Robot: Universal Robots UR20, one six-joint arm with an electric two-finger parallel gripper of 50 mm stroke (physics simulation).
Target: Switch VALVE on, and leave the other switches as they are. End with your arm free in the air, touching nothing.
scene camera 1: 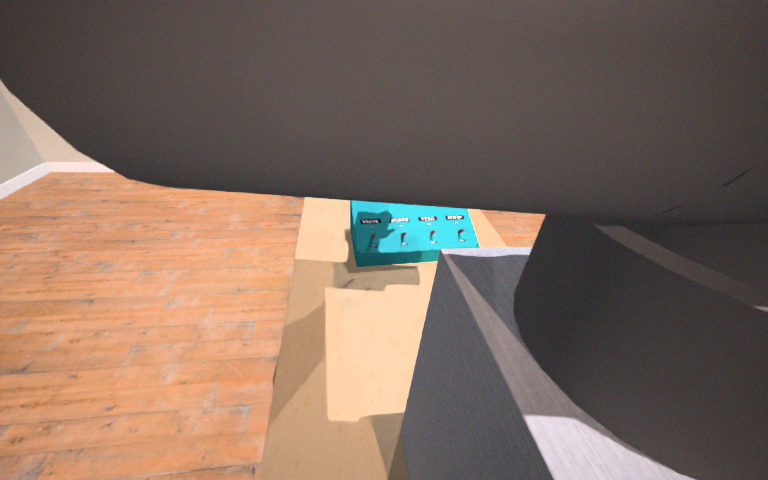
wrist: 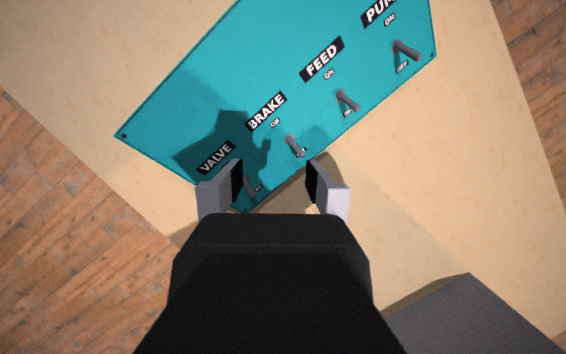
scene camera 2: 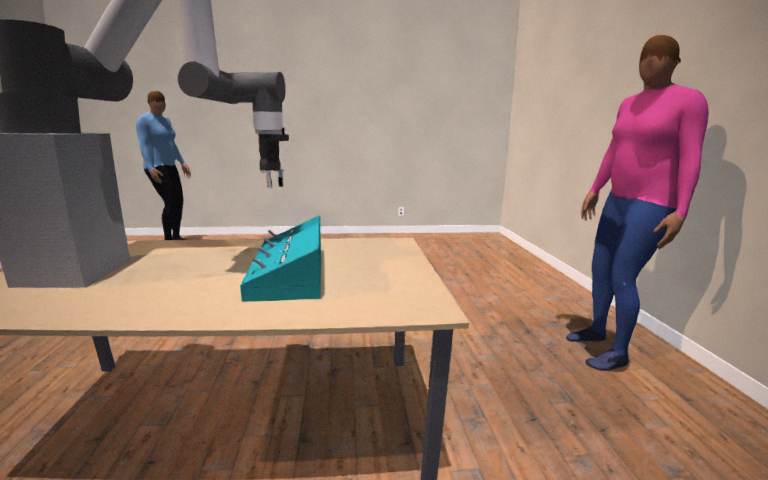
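Pixels of known places: gripper, fingertip midpoint: [wrist: 274, 172] [scene camera 2: 275, 187]; arm's base, origin of the base link: [scene camera 1: 646, 340] [scene camera 2: 42, 132].
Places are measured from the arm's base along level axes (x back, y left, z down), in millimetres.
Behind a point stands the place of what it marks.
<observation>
The teal switch panel [scene camera 1: 419, 242] @[x -792, y 63, z 471 mm] [scene camera 2: 283, 286] @[x -934, y -165, z 496 mm] [wrist: 200, 55] @[x -985, y 173, z 376 mm] slopes up from the table. The VALVE label [scene camera 1: 370, 221] @[x -859, y 259, z 426 mm] [wrist: 215, 157] @[x -861, y 258, z 425 mm] is at one end, in shadow. Its lever [scene camera 1: 373, 237] @[x -771, y 246, z 437 mm] [wrist: 249, 187] @[x -781, y 242, z 432 mm] leans toward OFF; its ON mark is hidden behind a finger in the wrist view. The BRAKE lever [scene camera 1: 403, 237] @[x -805, y 127, z 460 mm] [wrist: 295, 146] @[x -802, y 127, z 432 mm], FEED lever [scene camera 1: 433, 236] @[x -823, y 4, z 461 mm] [wrist: 348, 100] @[x -822, y 10, z 432 mm] and PUMP lever [scene camera 1: 461, 234] @[x -845, y -116, z 460 mm] [wrist: 407, 50] @[x -841, y -107, z 432 mm] also lean toward OFF. My gripper [scene camera 2: 275, 182] @[x -831, y 151, z 221 mm] [wrist: 274, 172] @[x -831, y 151, z 221 mm] is open and empty, fingers down, in the air above the panel, touching nothing. It does not show in scene camera 1.
The panel stands on a wooden table [scene camera 2: 362, 308] @[x -1192, y -205, z 546 mm] [wrist: 165, 185] @[x -867, y 451, z 547 mm]. The arm's grey pedestal [scene camera 1: 470, 350] @[x -11, y 159, z 37 mm] [scene camera 2: 39, 209] @[x -75, y -142, z 256 mm] [wrist: 470, 315] @[x -166, y -43, z 450 mm] stands at the table's other end. A person in pink [scene camera 2: 651, 147] and one in blue [scene camera 2: 158, 141] stand beyond the table.
</observation>
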